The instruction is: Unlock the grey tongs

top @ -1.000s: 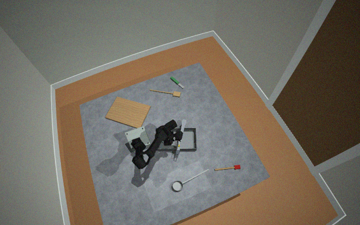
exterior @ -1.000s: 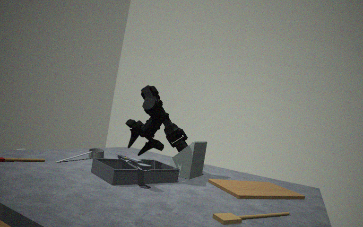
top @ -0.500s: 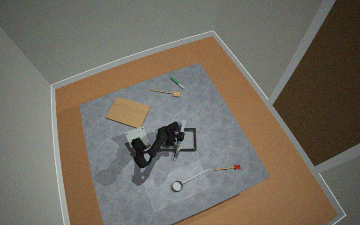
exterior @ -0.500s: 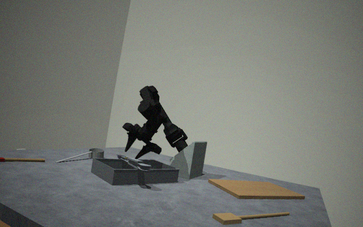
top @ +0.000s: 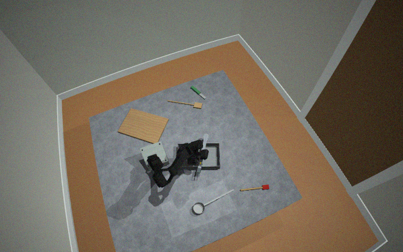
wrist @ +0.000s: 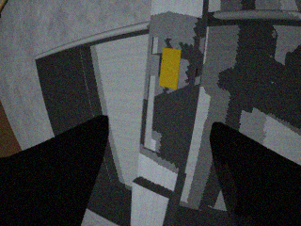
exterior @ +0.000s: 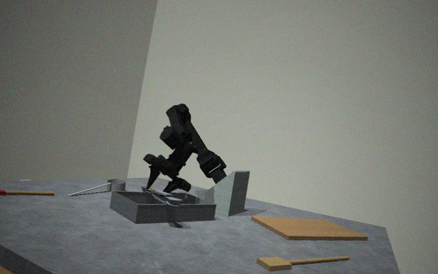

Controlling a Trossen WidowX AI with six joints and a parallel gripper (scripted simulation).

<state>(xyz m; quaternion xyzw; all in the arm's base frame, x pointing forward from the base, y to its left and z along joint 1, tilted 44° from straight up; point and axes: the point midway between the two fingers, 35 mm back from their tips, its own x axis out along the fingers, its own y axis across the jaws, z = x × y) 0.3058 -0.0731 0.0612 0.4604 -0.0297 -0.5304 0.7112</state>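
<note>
Right now my gripper tip is 2 cm past the yellow lock piece and 2 cm to the left of it. The rest, counted from my gripper tip: red-headed spatula 30 cm ahead, 32 cm to the right, 6 cm below; roasting tin 1 cm behind, 5 cm to the left, 3 cm below; wooden board 34 cm behind, 46 cm to the left, 5 cm below.
</note>
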